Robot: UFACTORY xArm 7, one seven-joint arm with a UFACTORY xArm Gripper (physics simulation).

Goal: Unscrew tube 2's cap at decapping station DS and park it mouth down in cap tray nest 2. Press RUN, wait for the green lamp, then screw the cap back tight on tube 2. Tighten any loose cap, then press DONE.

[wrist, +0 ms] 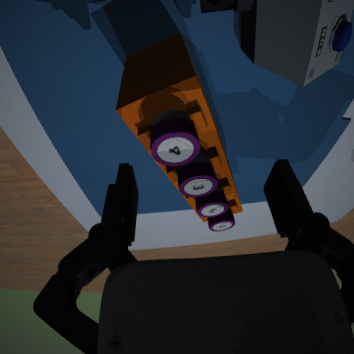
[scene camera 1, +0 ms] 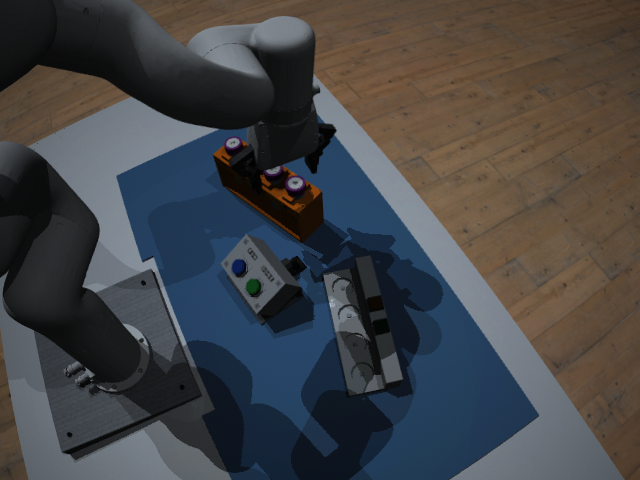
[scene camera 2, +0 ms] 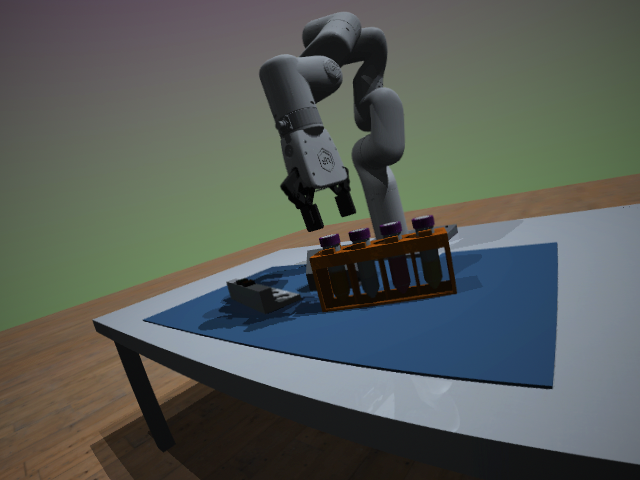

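Seen in the pictures: gripper, fingertip midpoint: (wrist: pixel 203 175) (scene camera 1: pixel 284 177) (scene camera 2: pixel 333 222); arm's base at its link origin: (scene camera 1: pixel 117 358).
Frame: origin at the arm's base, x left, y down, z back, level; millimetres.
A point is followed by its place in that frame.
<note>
The orange rack (scene camera 1: pixel 311 219) {x 3, y -31, z -421 mm} (scene camera 2: pixel 377 253) {x 118, y -69, z -428 mm} (wrist: pixel 157 75) {x 2, y -59, z -419 mm} holds capped tubes upright. Tube 2's purple-rimmed cap (scene camera 2: pixel 390 229) {x 141, y -100, z -410 mm} (wrist: pixel 213 209) {x 134, y -107, z -392 mm} is on its tube; the gripper covers it in scene camera 1. Cap 4 (scene camera 1: pixel 295 184) {x 31, y -107, z -414 mm} (scene camera 2: pixel 329 240) {x 42, y -101, z -431 mm} (wrist: pixel 175 148) {x 32, y -107, z -416 mm} and cap 3 (scene camera 1: pixel 273 171) {x 79, y -107, z -402 mm} (scene camera 2: pixel 359 235) {x 92, y -100, z -421 mm} (wrist: pixel 198 186) {x 84, y -107, z -404 mm} are nearer the tray. My gripper (scene camera 1: pixel 284 178) {x 41, y -127, z -400 mm} (scene camera 2: pixel 330 220) {x 41, y -127, z -400 mm} (wrist: pixel 203 175) {x 41, y -127, z -400 mm} is open and empty above the rack, near its tube 4 end. The grey cap tray (scene camera 1: pixel 353 330) {x -195, y 3, z -358 mm} has round, empty nests. The button box (scene camera 1: pixel 276 294) {x -90, y -54, z -286 mm} carries a green button (scene camera 1: pixel 252 286) {x -56, y -55, z -263 mm} and a blue button (scene camera 1: pixel 238 267) {x -13, y -55, z -264 mm}.
A black clamp-like part (scene camera 1: pixel 295 265) {x -37, y 6, z -355 mm} sticks out from the box side facing the tray. An amber-brown block (scene camera 1: pixel 374 302) {x -190, y -39, z -402 mm} and a dark green block (scene camera 1: pixel 381 326) {x -228, y -39, z -385 mm} sit on the tray's raised back. Cap 1 (scene camera 1: pixel 233 144) {x 182, y -107, z -381 mm} (scene camera 2: pixel 422 222) {x 189, y -101, z -399 mm} (wrist: pixel 221 225) {x 184, y -107, z -383 mm} is at the rack's far end.
</note>
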